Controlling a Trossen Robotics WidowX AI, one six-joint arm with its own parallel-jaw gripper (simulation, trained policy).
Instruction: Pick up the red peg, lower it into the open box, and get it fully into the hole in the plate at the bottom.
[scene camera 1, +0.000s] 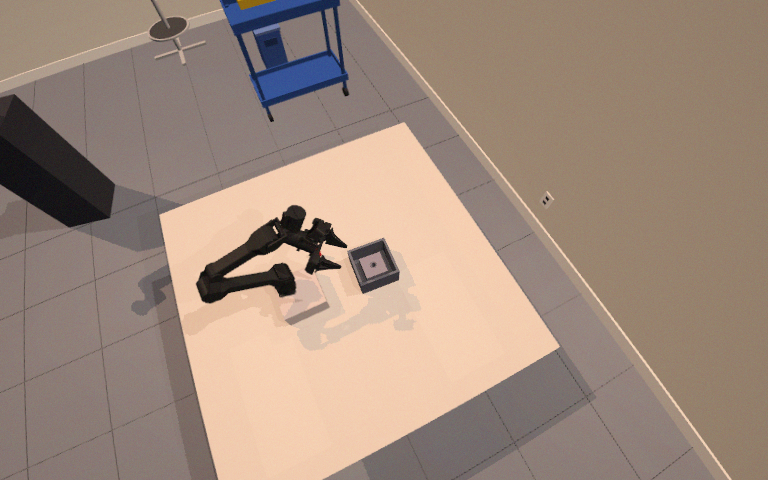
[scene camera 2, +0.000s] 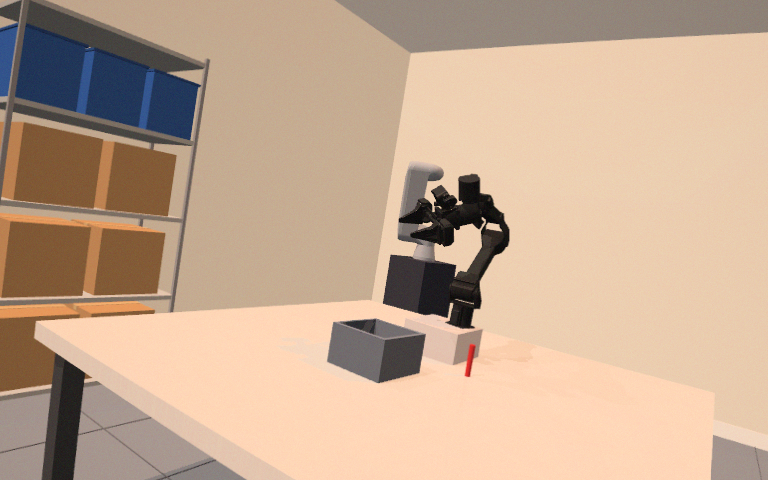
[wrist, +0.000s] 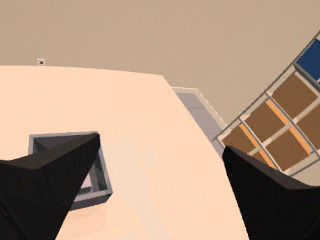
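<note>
I can see my gripper (scene camera 2: 404, 227), (scene camera 1: 344, 257) and (wrist: 163, 146). With it in the scene there is a grey box (scene camera 2: 380, 351), (scene camera 1: 380, 245) and (wrist: 101, 190).
</note>
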